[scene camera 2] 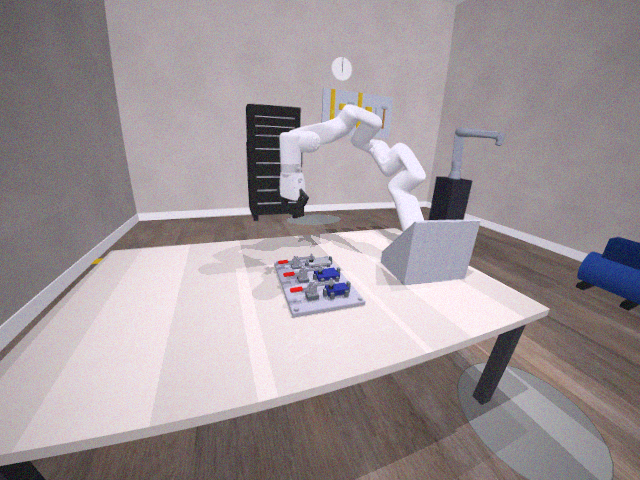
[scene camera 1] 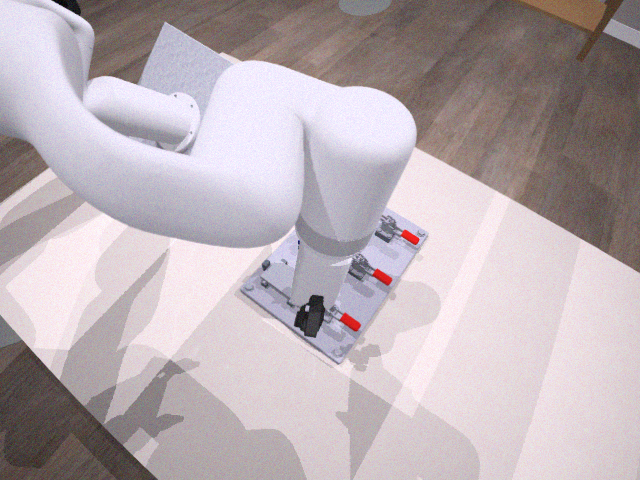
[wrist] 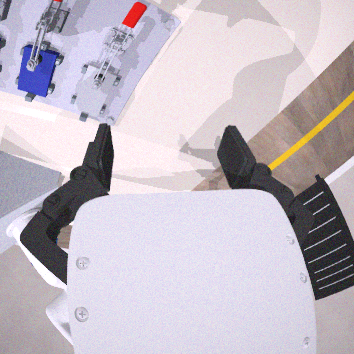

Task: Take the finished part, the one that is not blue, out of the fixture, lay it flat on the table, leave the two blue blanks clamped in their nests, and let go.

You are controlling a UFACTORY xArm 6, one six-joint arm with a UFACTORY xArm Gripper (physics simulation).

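Pixels of known places: gripper, between the fingertips: (scene camera 2: 292, 213) (scene camera 1: 311, 294) (wrist: 168, 137); arm's base, origin of its link: (scene camera 2: 417, 239) (scene camera 1: 178, 123) (wrist: 22, 221).
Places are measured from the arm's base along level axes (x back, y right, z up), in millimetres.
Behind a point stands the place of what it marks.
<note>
The finished part (scene camera 1: 277, 274) {x -367, y 88, z -99 mm} (scene camera 2: 318, 262) {x -393, y 69, z -99 mm} (wrist: 93, 96) {x -382, y 89, z -99 mm}, a pale grey plate, lies flat in the end nest of the fixture (scene camera 1: 369, 304) {x -537, y 15, z -115 mm} (scene camera 2: 325, 305) {x -439, y -191, z -115 mm} (wrist: 145, 55) {x -482, y 130, z -115 mm}. A toggle clamp arm reaches over it. One blue blank (scene camera 2: 327, 274) {x -389, y -41, z -94 mm} (wrist: 37, 71) {x -391, y -20, z -94 mm} sits in the middle nest under its clamp arm. The other blue blank (scene camera 2: 337, 289) {x -389, y -151, z -89 mm} sits in the far-end nest; in scene camera 1 the arm mostly hides the blanks. My gripper (scene camera 1: 310, 316) {x -485, y 142, z 84 mm} (scene camera 2: 299, 206) {x -485, y 142, z 84 mm} (wrist: 168, 137) {x -485, y 142, z 84 mm} is open and empty, well above the table. In the wrist view the finished part lies beyond the left finger.
Red clamp handles (scene camera 1: 349, 321) {x -530, y 79, z -84 mm} (scene camera 2: 282, 261) {x -535, y 71, z -83 mm} (wrist: 134, 15) {x -531, y 78, z -84 mm} stick out along one side of the fixture. The grey wedge-shaped robot base (scene camera 1: 173, 62) {x 87, y -76, z 72 mm} (scene camera 2: 444, 253) {x 33, y -123, z -10 mm} (wrist: 25, 182) {x -111, y -3, z -63 mm} stands on the table (scene camera 1: 516, 335) {x -805, y -130, z -130 mm} (scene camera 2: 206, 335) {x -774, y -239, z -130 mm} (wrist: 200, 65) {x -519, y 223, z -130 mm}. The upright clamp bodies rise above the fixture plate.
</note>
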